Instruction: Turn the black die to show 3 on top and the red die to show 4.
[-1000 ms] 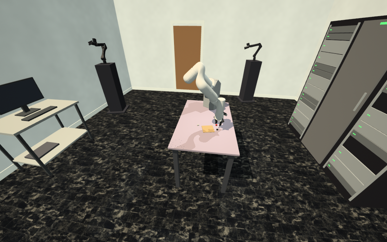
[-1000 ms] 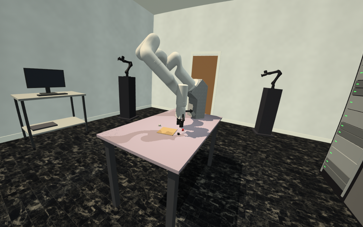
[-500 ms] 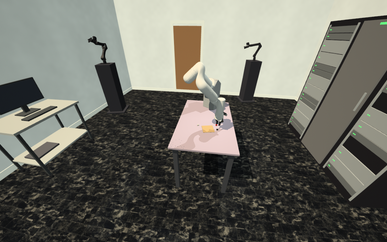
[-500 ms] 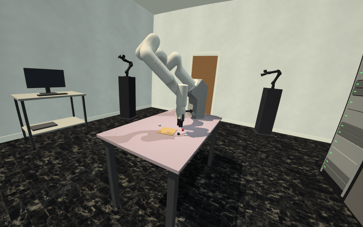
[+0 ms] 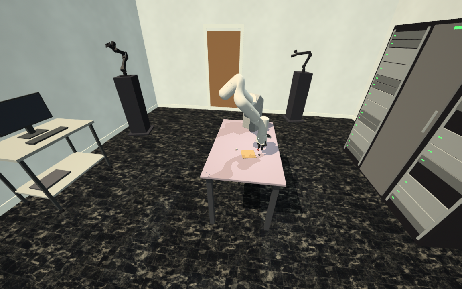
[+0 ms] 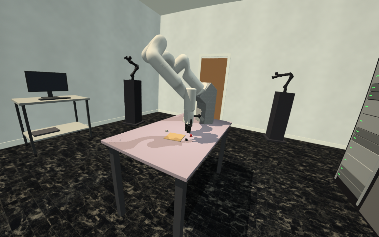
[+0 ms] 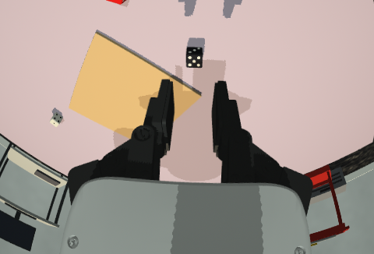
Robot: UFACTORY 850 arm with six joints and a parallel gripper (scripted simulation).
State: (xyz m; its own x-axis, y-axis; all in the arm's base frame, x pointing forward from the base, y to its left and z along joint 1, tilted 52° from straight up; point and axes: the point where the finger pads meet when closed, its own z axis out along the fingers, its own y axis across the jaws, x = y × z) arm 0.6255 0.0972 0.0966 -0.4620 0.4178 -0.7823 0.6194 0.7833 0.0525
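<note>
My hand is 90 mm above the black die and 10 mm to the left of it. From my hand the other things lie so: mat: 110 mm to the right, 90 mm below, 30 mm behind; red die: 90 mm below, 90 mm behind, 10 mm to the left; white die: 220 mm to the right, 110 mm behind, 90 mm below.
</note>
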